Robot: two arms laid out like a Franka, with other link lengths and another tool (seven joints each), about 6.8 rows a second.
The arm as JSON. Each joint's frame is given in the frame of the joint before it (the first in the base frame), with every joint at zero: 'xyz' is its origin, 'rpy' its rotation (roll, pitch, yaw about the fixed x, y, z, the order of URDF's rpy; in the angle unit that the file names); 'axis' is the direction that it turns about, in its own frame. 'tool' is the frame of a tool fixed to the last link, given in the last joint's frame.
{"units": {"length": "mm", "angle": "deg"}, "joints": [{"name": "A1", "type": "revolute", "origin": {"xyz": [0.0, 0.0, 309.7], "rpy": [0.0, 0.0, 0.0]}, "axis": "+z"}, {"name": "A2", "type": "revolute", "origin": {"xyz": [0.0, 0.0, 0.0], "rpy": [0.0, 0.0, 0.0]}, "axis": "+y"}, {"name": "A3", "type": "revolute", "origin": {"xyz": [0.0, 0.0, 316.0], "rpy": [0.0, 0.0, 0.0]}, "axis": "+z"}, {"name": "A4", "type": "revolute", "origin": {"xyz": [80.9, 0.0, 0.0], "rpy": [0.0, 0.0, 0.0]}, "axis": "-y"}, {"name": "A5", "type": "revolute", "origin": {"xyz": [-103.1, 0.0, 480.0], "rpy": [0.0, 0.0, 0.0]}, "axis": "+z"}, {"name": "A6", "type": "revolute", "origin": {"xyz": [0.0, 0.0, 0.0], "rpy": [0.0, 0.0, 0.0]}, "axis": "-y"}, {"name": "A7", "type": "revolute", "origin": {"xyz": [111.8, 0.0, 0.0], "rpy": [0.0, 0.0, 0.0]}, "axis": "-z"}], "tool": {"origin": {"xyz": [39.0, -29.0, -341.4], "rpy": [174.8, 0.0, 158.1]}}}
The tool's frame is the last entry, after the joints.
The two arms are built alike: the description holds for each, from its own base.
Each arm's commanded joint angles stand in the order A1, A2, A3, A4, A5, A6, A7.
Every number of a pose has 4 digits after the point. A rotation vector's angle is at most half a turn.
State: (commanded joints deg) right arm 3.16 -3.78 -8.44 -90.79 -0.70 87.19 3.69; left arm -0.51 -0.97 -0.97 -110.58 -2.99 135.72 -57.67
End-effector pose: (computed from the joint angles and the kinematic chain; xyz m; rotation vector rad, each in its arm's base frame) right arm 0.6776 -0.0993 0.4170 0.8284 2.9995 0.1330; left arm 0.8534 -0.0112 0.3250 -0.8686 2.6083 -0.1422
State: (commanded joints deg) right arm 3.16 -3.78 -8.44 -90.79 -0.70 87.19 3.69; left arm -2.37 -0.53 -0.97 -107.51 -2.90 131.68 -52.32
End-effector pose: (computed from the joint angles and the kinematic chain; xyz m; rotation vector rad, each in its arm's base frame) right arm 0.6776 -0.0993 0.4170 0.8284 2.9995 0.1330; left arm 0.8526 -0.0442 0.3405 -0.7021 2.6722 -0.1129
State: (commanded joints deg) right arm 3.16 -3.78 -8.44 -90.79 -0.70 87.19 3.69; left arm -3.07 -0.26 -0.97 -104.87 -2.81 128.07 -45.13
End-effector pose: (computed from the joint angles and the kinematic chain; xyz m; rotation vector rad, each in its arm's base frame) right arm 0.6776 -0.0993 0.4170 0.8284 2.9995 0.1330; left arm 0.8503 -0.0612 0.3551 -0.5143 2.7219 -0.0718
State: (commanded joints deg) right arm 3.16 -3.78 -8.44 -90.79 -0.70 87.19 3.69; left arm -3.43 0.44 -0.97 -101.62 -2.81 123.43 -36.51
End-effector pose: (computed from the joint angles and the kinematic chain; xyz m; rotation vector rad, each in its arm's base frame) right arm 0.6776 -0.0993 0.4170 0.8284 2.9995 0.1330; left arm 0.8449 -0.0748 0.3664 -0.2973 2.7748 -0.0243
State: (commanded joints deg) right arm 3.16 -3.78 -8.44 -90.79 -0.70 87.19 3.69; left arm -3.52 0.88 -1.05 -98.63 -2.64 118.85 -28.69
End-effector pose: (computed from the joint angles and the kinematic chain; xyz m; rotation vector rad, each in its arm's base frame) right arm 0.6776 -0.0993 0.4170 0.8284 2.9995 0.1330; left arm 0.8362 -0.0838 0.3782 -0.0973 2.8113 0.0180
